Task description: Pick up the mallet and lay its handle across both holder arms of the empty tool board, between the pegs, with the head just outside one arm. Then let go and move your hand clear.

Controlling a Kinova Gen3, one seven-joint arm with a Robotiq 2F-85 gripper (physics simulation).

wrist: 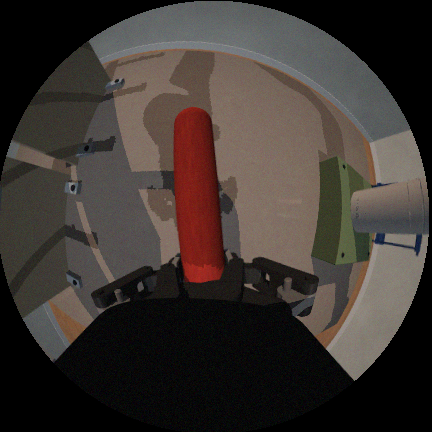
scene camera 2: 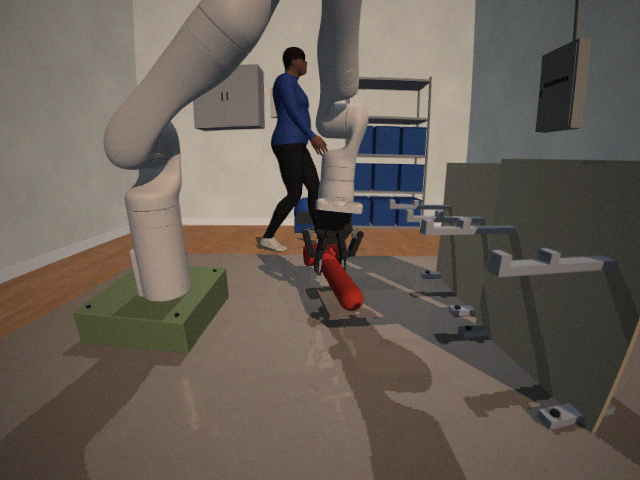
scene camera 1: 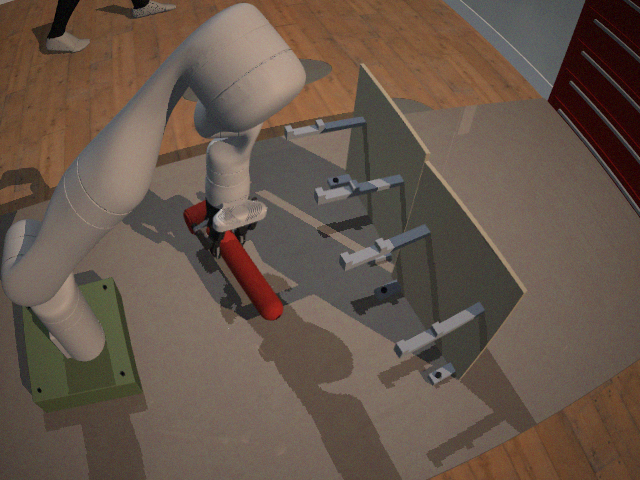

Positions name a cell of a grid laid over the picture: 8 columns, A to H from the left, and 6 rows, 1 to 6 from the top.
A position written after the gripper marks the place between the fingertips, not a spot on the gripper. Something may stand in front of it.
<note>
The gripper (scene camera 2: E4) holds a red mallet (scene camera 1: D4), which touches nothing else.
The red mallet shows as well in the wrist view (wrist: D4) and in scene camera 2 (scene camera 2: E4). The gripper also shows in the wrist view (wrist: D4) and in scene camera 1 (scene camera 1: C4).
</note>
